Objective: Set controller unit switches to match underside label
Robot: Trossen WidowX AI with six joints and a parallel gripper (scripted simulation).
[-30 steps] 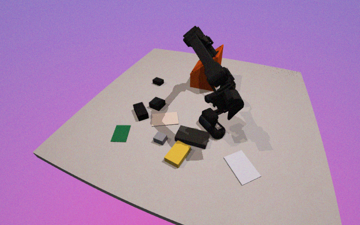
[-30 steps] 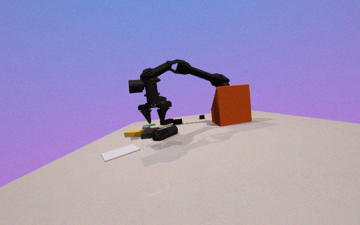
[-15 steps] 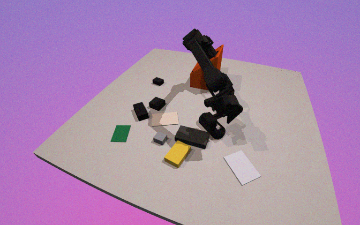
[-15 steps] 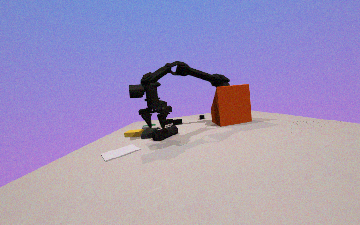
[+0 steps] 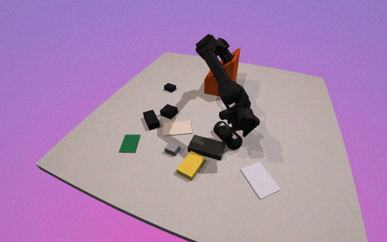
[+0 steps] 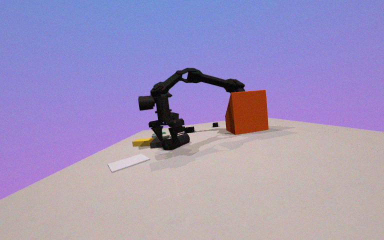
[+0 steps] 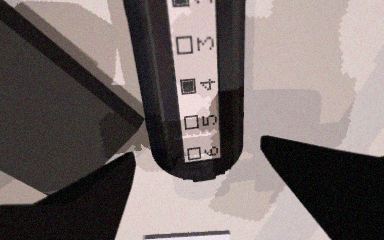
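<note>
The dark grey box lies 100 mm to the right of my gripper tip, 80 mm ahead of it and 20 mm below it. Round my gripper tip: grey cube (220 mm to the right, 160 mm ahead, 20 mm below); beige card (280 mm to the right, 30 mm below, 30 mm ahead); yellow block (190 mm ahead, 110 mm to the right, 20 mm below).
</note>
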